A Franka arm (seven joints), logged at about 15 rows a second.
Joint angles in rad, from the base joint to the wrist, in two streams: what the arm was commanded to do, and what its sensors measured. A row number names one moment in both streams.
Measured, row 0: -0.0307, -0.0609, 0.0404, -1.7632, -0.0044, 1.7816, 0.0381
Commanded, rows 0 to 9: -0.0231, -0.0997, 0.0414, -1.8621, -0.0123, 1.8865, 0.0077; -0.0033, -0.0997, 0.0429, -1.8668, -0.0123, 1.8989, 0.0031; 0.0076, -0.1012, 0.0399, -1.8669, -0.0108, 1.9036, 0.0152; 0.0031, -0.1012, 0.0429, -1.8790, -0.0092, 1.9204, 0.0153; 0.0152, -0.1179, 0.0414, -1.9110, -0.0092, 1.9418, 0.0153; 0.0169, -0.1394, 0.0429, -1.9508, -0.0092, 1.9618, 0.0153; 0.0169, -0.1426, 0.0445, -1.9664, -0.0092, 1.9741, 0.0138; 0.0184, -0.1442, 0.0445, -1.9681, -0.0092, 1.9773, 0.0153; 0.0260, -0.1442, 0.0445, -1.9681, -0.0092, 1.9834, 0.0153; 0.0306, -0.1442, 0.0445, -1.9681, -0.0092, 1.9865, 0.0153
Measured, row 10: 0.0173, -0.1038, 0.0457, -1.9208, -0.0043, 1.9517, 0.0155
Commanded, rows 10 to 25: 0.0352, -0.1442, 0.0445, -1.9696, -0.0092, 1.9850, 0.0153; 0.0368, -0.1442, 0.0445, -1.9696, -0.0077, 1.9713, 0.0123; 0.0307, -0.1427, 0.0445, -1.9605, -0.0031, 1.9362, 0.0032; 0.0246, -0.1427, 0.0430, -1.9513, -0.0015, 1.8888, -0.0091; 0.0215, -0.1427, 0.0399, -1.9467, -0.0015, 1.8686, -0.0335; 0.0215, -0.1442, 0.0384, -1.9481, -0.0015, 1.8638, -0.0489; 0.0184, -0.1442, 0.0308, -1.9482, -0.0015, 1.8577, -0.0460; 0.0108, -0.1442, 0.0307, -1.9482, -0.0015, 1.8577, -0.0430; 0.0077, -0.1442, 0.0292, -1.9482, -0.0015, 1.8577, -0.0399; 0.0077, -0.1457, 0.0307, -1.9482, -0.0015, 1.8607, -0.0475; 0.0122, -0.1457, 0.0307, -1.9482, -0.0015, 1.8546, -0.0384; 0.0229, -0.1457, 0.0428, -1.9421, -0.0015, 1.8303, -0.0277; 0.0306, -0.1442, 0.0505, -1.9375, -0.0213, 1.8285, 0.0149; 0.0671, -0.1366, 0.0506, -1.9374, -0.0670, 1.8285, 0.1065; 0.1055, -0.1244, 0.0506, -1.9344, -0.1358, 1.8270, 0.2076; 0.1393, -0.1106, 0.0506, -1.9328, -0.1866, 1.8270, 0.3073
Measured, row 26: 0.0700, -0.1196, 0.0489, -1.9305, -0.0975, 1.8439, 0.1372
